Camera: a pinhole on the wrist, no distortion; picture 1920 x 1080 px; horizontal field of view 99.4 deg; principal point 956.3 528.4 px. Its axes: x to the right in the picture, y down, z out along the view. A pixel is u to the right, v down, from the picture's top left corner.
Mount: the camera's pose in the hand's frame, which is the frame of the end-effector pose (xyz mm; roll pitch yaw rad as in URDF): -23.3 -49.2 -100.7 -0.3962 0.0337 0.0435
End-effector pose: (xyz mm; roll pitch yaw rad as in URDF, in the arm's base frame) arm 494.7 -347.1 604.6 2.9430 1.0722 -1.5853
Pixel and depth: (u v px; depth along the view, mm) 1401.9 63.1 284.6
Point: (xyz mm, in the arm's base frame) 533.9 -214.0 366.8
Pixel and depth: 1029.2 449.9 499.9
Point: 324.8 -52.3 410.0
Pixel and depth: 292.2 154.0 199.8
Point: 535.5 -144.2 696.9
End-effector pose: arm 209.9 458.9 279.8 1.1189 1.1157 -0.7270
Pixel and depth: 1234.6 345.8 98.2
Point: 188.1 464.1 255.9
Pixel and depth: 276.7 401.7 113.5
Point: 144.8 485.0 375.9
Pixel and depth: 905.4 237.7 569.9
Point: 27.2 3.7 405.5
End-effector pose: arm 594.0 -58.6 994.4 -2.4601 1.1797 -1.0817
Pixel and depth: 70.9 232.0 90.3
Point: 619.3 -27.4 1115.9
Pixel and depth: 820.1 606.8 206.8
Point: 556.5 44.9 1010.0
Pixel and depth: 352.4 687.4 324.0
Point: 467.9 217.0 1153.0
